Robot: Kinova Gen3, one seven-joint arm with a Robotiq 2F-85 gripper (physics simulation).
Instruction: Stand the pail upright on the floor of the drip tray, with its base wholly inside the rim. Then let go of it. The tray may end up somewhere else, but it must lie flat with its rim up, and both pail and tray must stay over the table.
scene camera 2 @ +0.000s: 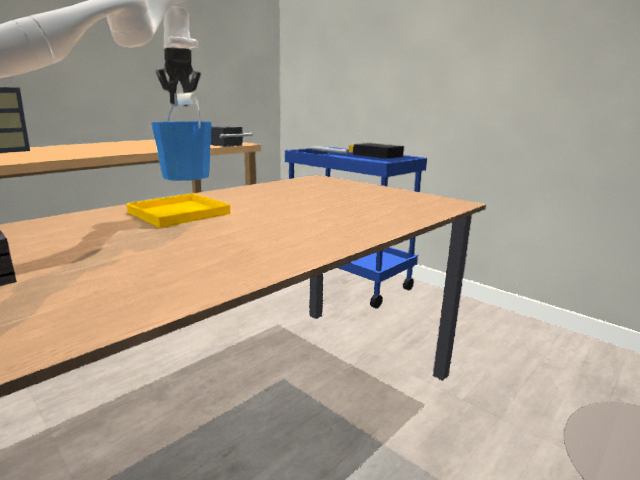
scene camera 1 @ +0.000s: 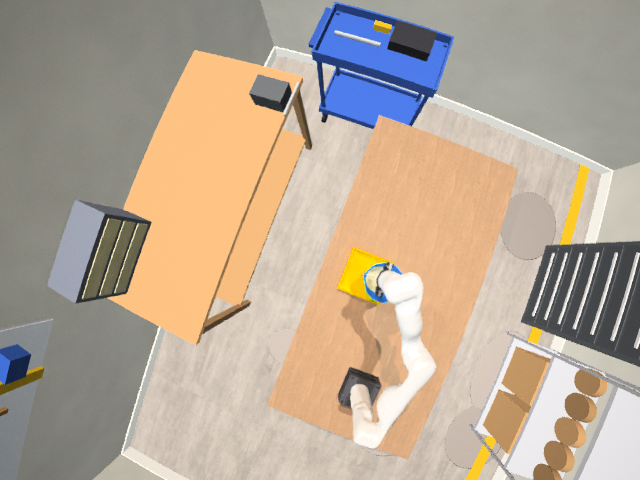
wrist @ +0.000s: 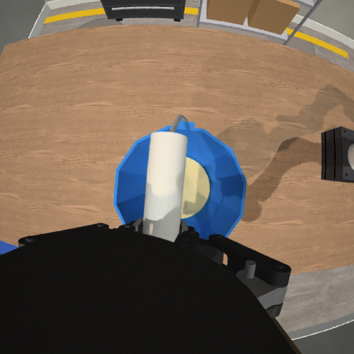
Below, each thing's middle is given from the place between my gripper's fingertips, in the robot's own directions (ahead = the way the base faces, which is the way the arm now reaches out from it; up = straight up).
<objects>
My gripper is now 30 mm past the yellow drip tray [scene camera 2: 163, 212], 10 mm to the right of it and 310 mm above it.
</objects>
